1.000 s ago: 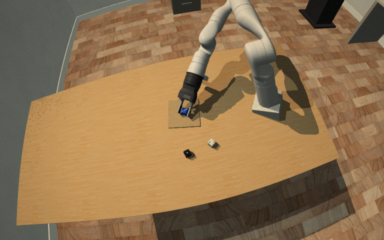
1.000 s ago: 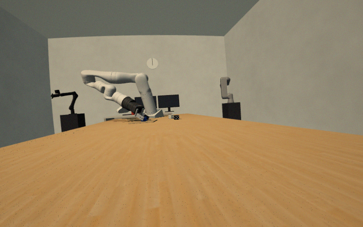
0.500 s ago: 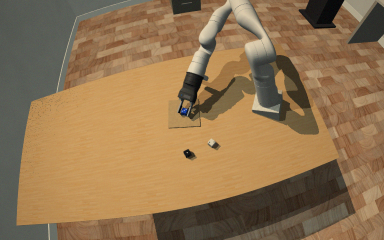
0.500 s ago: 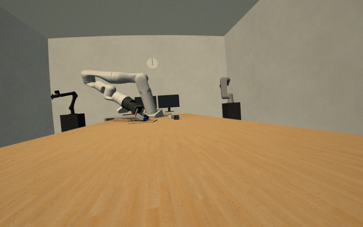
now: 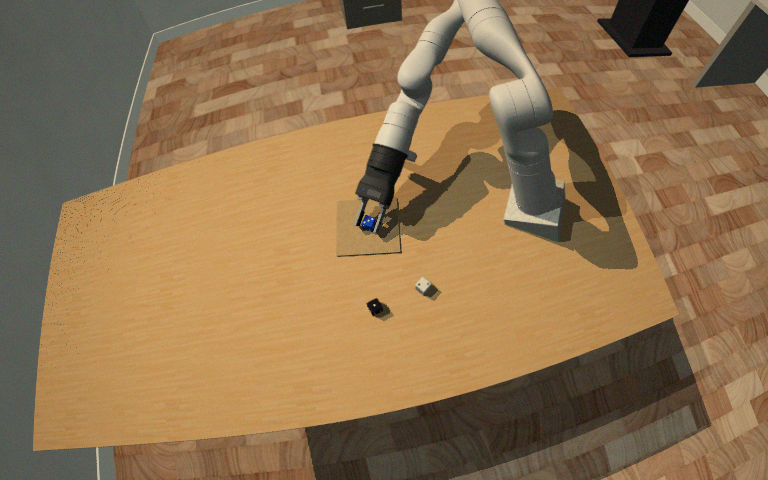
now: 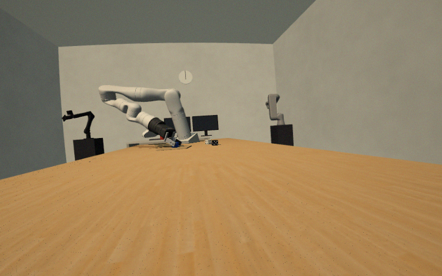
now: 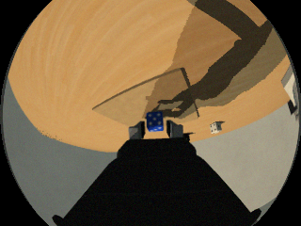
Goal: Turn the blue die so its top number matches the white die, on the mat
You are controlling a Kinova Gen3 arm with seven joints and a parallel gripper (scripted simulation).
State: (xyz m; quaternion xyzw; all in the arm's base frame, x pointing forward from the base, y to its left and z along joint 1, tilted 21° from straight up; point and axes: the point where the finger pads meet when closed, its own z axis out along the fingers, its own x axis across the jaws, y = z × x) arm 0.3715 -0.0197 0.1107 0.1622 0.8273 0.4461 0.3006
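The blue die is 1 cm below my hand. The rest, counted from my hand: tan mat 3 cm below; then black die 19 cm to the left, 3 cm ahead, 1 cm below; then white die 17 cm to the left, 8 cm behind, 1 cm below.
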